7 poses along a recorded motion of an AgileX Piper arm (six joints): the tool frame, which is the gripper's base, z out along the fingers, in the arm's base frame.
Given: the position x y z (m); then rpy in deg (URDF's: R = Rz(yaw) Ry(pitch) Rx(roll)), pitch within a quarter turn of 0, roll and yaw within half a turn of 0.
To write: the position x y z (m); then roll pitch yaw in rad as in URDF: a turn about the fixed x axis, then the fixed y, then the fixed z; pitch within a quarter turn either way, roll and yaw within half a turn. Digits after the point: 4 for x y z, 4 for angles.
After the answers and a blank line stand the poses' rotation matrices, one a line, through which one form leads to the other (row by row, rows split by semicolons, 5 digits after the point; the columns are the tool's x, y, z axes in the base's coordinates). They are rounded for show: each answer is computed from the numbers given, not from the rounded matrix.
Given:
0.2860 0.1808 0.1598 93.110 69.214 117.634
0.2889 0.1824 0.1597 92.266 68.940 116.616
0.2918 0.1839 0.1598 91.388 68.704 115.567
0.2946 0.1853 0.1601 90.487 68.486 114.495
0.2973 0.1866 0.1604 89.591 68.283 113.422
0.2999 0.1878 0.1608 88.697 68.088 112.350
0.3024 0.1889 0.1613 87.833 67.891 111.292
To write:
0.2860 0.1808 0.1598 1.6251 1.2080 2.0531
0.2889 0.1824 0.1597 1.6103 1.2032 2.0353
0.2918 0.1839 0.1598 1.5950 1.1991 2.0170
0.2946 0.1853 0.1601 1.5793 1.1953 1.9983
0.2973 0.1866 0.1604 1.5637 1.1918 1.9796
0.2999 0.1878 0.1608 1.5481 1.1884 1.9609
0.3024 0.1889 0.1613 1.5330 1.1849 1.9424

-0.16460 -0.38493 0.90815; 0.31440 0.85221 0.41820; -0.93491 0.35436 -0.01925
-0.16099 -0.38241 0.90986; 0.32127 0.85137 0.41467; -0.93320 0.35906 -0.01421
-0.15674 -0.38013 0.91156; 0.32762 0.85069 0.41108; -0.93172 0.36308 -0.00880
-0.15205 -0.37798 0.91324; 0.33372 0.85009 0.40740; -0.93033 0.36672 -0.00312
-0.14708 -0.37583 0.91494; 0.33953 0.84961 0.40358; -0.92902 0.37001 0.00264
-0.14191 -0.37373 0.91662; 0.34515 0.84919 0.39968; -0.92776 0.37309 0.00849
-0.13667 -0.37141 0.91835; 0.35068 0.84888 0.39550; -0.92647 0.37610 0.01423

